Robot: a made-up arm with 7 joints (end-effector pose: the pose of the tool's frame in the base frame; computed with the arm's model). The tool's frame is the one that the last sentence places.
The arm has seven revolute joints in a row. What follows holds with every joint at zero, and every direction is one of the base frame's.
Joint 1 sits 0.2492 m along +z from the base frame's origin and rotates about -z.
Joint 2 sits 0.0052 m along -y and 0.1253 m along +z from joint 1 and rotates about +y.
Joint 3 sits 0.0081 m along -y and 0.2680 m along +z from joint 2 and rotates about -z.
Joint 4 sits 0.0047 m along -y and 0.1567 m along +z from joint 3 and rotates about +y.
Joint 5 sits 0.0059 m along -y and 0.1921 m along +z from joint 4 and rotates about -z.
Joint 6 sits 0.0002 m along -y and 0.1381 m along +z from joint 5 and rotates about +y.
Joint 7 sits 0.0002 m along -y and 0.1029 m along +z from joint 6 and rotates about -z.
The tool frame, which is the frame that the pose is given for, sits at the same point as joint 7; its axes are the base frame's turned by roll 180.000, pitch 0.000 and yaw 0.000 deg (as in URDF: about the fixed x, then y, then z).
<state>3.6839 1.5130 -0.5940 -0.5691 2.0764 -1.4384 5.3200</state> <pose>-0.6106 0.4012 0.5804 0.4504 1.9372 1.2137</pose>
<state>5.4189 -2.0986 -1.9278 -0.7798 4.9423 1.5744 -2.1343</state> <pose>-0.1892 -0.6006 0.0265 0.2555 -0.3273 -0.5609</pose>
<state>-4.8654 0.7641 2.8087 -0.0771 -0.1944 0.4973 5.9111</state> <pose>0.0709 -0.5714 0.9972 0.9072 2.8952 0.6992</pose>
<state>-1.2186 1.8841 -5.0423 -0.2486 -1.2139 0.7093 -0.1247</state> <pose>0.1965 0.7573 0.0968 0.4870 0.5470 -1.7571</pose>
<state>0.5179 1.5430 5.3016 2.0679 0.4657 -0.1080 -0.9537</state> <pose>0.3529 0.1481 0.1620 0.4165 -1.2656 2.0813</pose>
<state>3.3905 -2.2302 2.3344 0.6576 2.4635 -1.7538 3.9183</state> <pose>0.4538 0.1246 -0.1150 -0.6171 2.5998 -1.6318</pose>
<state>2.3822 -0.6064 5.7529 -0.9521 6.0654 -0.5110 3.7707</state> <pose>0.2924 0.5804 0.7149 1.0315 0.8386 -1.4004</pose>
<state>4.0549 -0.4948 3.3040 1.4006 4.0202 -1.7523 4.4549</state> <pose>0.1820 -0.4407 0.5961 -1.4778 0.1055 -2.4695</pose>
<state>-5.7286 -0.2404 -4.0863 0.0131 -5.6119 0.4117 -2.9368</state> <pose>-0.2262 0.1138 1.1866 2.8206 -0.6789 0.9792</pose>
